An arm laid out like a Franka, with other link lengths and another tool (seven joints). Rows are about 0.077 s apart.
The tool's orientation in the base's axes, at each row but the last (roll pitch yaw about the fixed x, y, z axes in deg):
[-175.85 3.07 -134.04]
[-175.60 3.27 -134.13]
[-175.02 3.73 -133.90]
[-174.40 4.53 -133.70]
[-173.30 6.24 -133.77]
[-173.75 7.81 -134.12]
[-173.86 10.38 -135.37]
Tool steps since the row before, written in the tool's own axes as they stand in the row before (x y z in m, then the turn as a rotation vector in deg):
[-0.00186 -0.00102 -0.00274 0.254 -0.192 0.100]
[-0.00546 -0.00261 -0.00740 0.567 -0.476 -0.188]
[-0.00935 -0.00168 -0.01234 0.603 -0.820 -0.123]
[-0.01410 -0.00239 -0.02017 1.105 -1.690 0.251]
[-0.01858 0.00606 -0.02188 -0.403 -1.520 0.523]
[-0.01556 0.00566 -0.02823 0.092 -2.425 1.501]
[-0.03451 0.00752 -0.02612 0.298 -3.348 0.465]
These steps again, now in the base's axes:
[0.00178 0.00066 0.00290 -0.030 -0.317 -0.099]
[0.00495 0.00219 0.00788 -0.073 -0.736 0.191]
[0.00634 0.00572 0.01302 0.155 -1.002 0.154]
[0.00890 0.00872 0.02136 0.477 -1.970 -0.172]
[0.00501 0.01762 0.02292 1.437 -0.770 -0.296]
[0.00189 0.01445 0.02931 1.901 -1.738 -1.229]
[0.01372 0.02797 0.03097 2.178 -2.597 -0.156]

